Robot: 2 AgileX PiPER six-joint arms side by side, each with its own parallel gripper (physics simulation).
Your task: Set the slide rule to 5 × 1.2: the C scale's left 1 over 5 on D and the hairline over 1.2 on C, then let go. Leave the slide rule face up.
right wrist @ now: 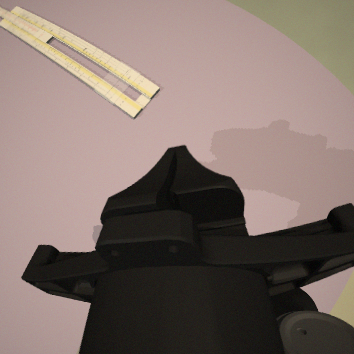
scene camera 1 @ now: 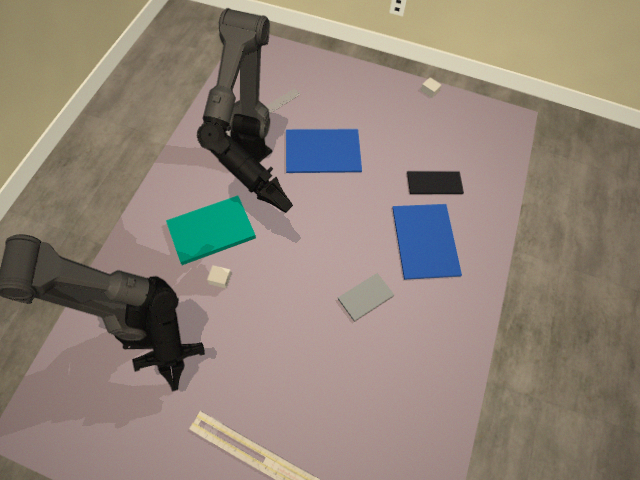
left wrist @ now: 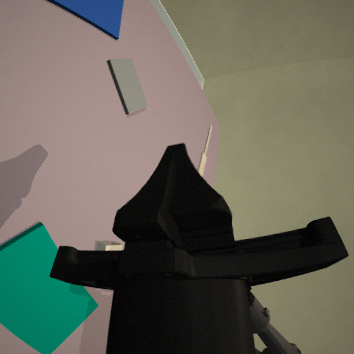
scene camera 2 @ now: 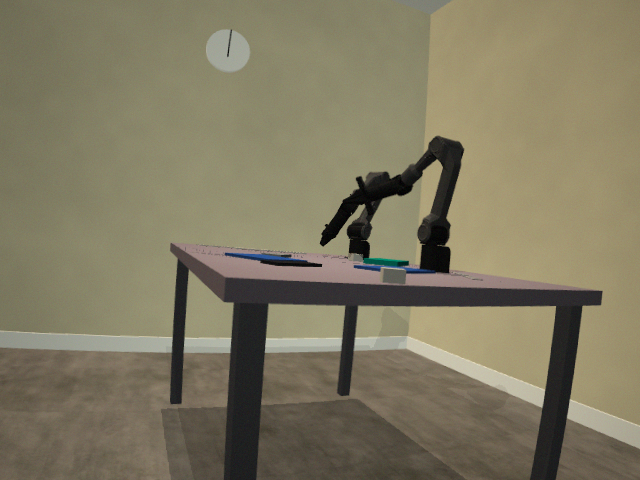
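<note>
The slide rule (scene camera 1: 279,466) (right wrist: 75,66) lies on the table, scales showing on top, and is cut off by the picture edge in scene camera 1 and the right wrist view. Its slide is shifted, leaving an open slot near one end and sticking out past the other. A faint clear cursor (right wrist: 116,81) sits over the slot; the scale readings are too small to read. My right gripper (scene camera 1: 174,387) (scene camera 2: 324,242) (right wrist: 178,157) is shut and empty, above the table, apart from the rule's slotted end. My left gripper (scene camera 1: 287,207) (left wrist: 178,153) is shut and empty, far from the rule.
A green block (scene camera 1: 210,228) and a cream block (scene camera 1: 219,276) lie between the arms. Two blue slabs (scene camera 1: 323,150) (scene camera 1: 427,241), a black slab (scene camera 1: 435,182) and a grey slab (scene camera 1: 365,297) lie farther right. A small pale block (scene camera 1: 431,86) stands near the table's upper edge.
</note>
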